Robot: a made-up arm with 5 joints. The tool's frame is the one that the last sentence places.
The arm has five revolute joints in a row. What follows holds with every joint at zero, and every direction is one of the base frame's. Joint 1 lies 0.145 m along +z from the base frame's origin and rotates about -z. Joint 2 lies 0.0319 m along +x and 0.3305 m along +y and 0.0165 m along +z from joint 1 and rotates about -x. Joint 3 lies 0.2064 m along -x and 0.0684 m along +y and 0.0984 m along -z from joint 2 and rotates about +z. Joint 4 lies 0.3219 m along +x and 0.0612 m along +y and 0.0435 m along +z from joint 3 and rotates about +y. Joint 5 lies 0.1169 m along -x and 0.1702 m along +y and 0.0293 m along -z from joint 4 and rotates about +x. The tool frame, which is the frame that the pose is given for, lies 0.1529 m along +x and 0.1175 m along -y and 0.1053 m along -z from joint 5; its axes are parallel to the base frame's.
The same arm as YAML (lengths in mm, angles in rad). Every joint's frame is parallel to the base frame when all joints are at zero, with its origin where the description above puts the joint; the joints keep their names.
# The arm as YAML. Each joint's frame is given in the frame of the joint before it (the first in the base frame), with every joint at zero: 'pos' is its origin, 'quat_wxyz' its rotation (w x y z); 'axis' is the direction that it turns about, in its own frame. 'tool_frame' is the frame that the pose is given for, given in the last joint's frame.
length_unit: mm
angle_unit: rad
joints:
  - joint: joint 1
    pos: [0.0, 0.0, 145.0]
    quat_wxyz: [1.0, 0.0, 0.0, 0.0]
    axis: [0.0, 0.0, -1.0]
  - joint: joint 2
    pos: [31.9, 330.5, 16.5]
    quat_wxyz: [1.0, 0.0, 0.0, 0.0]
    axis: [-1.0, 0.0, 0.0]
  - joint: joint 3
    pos: [-206.4, 68.4, -98.4]
    quat_wxyz: [1.0, 0.0, 0.0, 0.0]
    axis: [0.0, 0.0, 1.0]
  - joint: joint 4
    pos: [321.9, 61.2, 43.5]
    quat_wxyz: [1.0, 0.0, 0.0, 0.0]
    axis: [0.0, 1.0, 0.0]
  - joint: joint 5
    pos: [-116.9, 170.2, -29.3]
    quat_wxyz: [1.0, 0.0, 0.0, 0.0]
    axis: [1.0, 0.0, 0.0]
tool_frame:
  pos: [152.9, -117.5, -105.3]
  quat_wxyz: [1.0, 0.0, 0.0, 0.0]

